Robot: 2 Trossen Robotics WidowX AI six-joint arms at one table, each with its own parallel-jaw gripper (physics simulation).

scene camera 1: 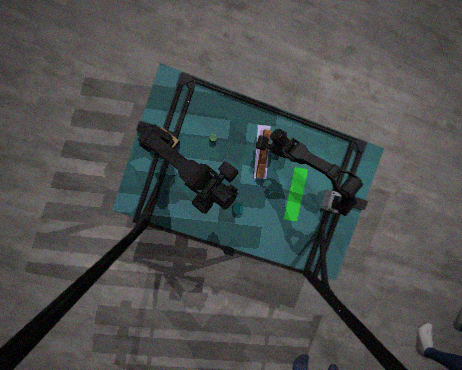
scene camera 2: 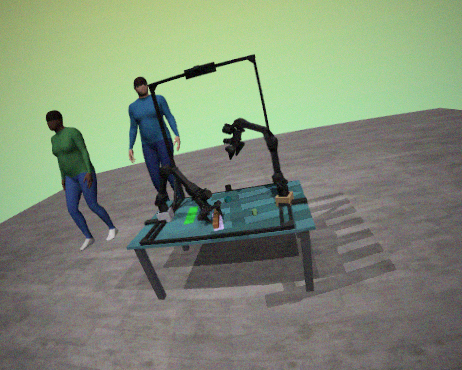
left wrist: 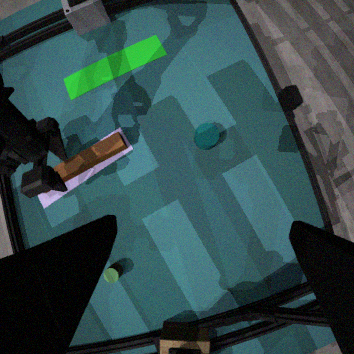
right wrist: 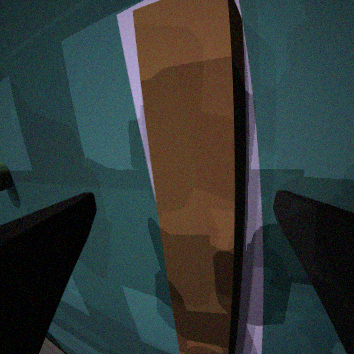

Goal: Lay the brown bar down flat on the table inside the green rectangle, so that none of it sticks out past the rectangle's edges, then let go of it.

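Frame: origin at the left arm's base, x back, y left, z down, level; centimetres.
Where they show: left gripper, between the fingertips: (scene camera 2: 233, 157) (left wrist: 203, 226); right gripper, between the fingertips: (scene camera 2: 217, 219) (left wrist: 65, 174) (right wrist: 185, 200); left arm's base, origin of its link: (scene camera 2: 284, 194); right arm's base, origin of its link: (scene camera 1: 339, 203) (scene camera 2: 164, 210).
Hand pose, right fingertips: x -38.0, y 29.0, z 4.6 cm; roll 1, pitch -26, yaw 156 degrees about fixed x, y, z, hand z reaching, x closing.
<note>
Things, the pixels of their top centre, and the offset from my right fingertips. "spot": a spot on its surface instead.
- long brown bar, centre of its top: (right wrist: 197, 285) (left wrist: 74, 162) (scene camera 1: 264, 153) (scene camera 2: 215, 215) dx -2.6, dy -3.0, dz -1.3 cm
- lilac strip, a spot on its surface: (right wrist: 126, 35) (left wrist: 46, 203) (scene camera 1: 258, 127) spot: dx +7.3, dy +5.7, dz +1.9 cm
- green rectangle, a spot on its surface: (left wrist: 115, 67) (scene camera 1: 293, 194) (scene camera 2: 192, 214) spot: dx -28.5, dy -9.0, dz +1.9 cm
- small light-green cylinder, centre of its top: (left wrist: 110, 275) (scene camera 1: 213, 137) (scene camera 2: 254, 209) dx +21.6, dy -12.7, dz -1.3 cm
- teal cylinder, centre of its top: (left wrist: 206, 134) (scene camera 1: 238, 208) (scene camera 2: 227, 197) dx -9.7, dy -32.3, dz -1.0 cm
The long brown bar (scene camera 1: 261, 166) (scene camera 2: 216, 219) (left wrist: 92, 156) (right wrist: 195, 150) lies lengthwise over a lilac strip (scene camera 1: 260, 128) (left wrist: 50, 199) (right wrist: 126, 35), apart from the green rectangle (scene camera 1: 296, 194) (scene camera 2: 191, 215) (left wrist: 115, 67). My right gripper (scene camera 1: 268, 142) (left wrist: 65, 174) (right wrist: 185, 200) is open above the bar, near its upper end in scene camera 1. In the right wrist view its fingers stand on either side of the bar, apart from it. The gripper hides part of the bar in scene camera 1. My left gripper (scene camera 2: 234, 153) (left wrist: 203, 226) is open and empty, high above the table.
A small light-green cylinder (scene camera 1: 213, 137) (scene camera 2: 254, 212) (left wrist: 111, 275) and a teal cylinder (scene camera 1: 238, 209) (scene camera 2: 227, 199) (left wrist: 207, 136) stand on the table. A black frame borders the tabletop. A grey arm mount (scene camera 1: 330, 201) (left wrist: 89, 17) is near the green rectangle.
</note>
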